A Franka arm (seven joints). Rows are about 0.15 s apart.
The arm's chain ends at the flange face. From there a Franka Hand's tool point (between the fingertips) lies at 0.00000 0.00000 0.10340 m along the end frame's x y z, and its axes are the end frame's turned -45 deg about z.
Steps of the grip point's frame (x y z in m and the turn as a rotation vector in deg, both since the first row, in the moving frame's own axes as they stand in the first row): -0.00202 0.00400 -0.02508 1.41 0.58 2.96; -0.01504 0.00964 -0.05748 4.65 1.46 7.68; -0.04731 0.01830 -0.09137 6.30 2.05 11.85; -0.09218 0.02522 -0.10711 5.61 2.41 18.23; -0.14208 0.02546 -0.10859 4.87 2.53 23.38; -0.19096 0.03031 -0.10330 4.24 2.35 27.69; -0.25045 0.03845 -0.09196 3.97 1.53 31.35
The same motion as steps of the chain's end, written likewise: 0.00239 0.00682 -0.02504 1.41 -0.59 2.96; -0.00029 0.02549 -0.05711 4.32 -2.26 7.68; -0.01624 0.05751 -0.09068 5.90 -3.01 11.85; -0.04495 0.09370 -0.10653 5.67 -2.26 18.23; -0.08146 0.12824 -0.10812 5.23 -1.65 23.38; -0.11327 0.16511 -0.10294 4.66 -1.34 27.69; -0.14882 0.21178 -0.09168 3.89 -1.73 31.35
